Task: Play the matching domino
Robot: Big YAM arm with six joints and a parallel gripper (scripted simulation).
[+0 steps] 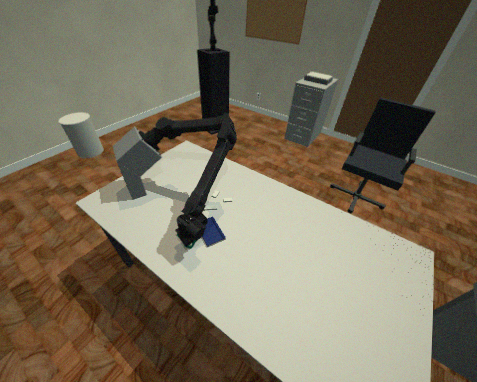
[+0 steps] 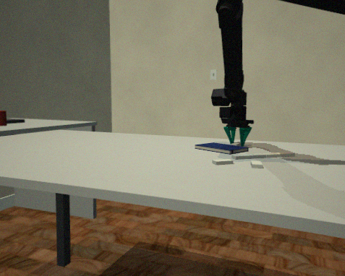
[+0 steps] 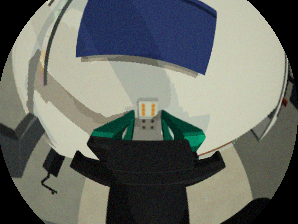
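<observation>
Now: hand right at the white domino. From my hand the other things lie so: book 130 mm to the left, 10 mm behind.
</observation>
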